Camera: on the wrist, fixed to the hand. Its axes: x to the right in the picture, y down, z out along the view.
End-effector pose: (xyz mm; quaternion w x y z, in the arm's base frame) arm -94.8 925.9 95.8 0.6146 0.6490 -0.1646 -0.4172
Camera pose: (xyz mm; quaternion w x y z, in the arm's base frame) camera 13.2 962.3 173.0 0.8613 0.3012 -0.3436 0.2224
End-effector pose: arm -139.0 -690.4 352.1 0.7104 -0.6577 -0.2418 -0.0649
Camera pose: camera -63.7 -768.5 267.4 0.4536 -0.7395 0.4288 0.2520
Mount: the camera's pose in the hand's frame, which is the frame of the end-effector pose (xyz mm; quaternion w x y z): 11.9 97.5 -96.4 0.6886 -0.1939 0.2006 0.6694
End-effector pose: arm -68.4 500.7 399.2 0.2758 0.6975 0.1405 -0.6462
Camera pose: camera 66.4 474.6 408.6 0.7295 0.6505 -0.1895 -0.0932
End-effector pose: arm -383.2 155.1 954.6 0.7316 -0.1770 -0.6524 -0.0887
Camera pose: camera -257.5 210.0 944.1 0.6597 -0.6826 -0.1668 0.2666
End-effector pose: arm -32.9 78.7 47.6 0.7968 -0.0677 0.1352 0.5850
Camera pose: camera -135.4 93.8 -43.0 0.1168 -0.2280 0.1848 0.9488
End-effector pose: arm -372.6 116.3 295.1 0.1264 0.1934 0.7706 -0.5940
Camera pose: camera -336.2 232.4 230.9 0.3676 0.7436 0.5417 -0.1362
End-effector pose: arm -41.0 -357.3 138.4 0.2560 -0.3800 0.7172 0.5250
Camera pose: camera -124.2 -436.4 214.4 0.3927 -0.0635 -0.6978 -0.5957
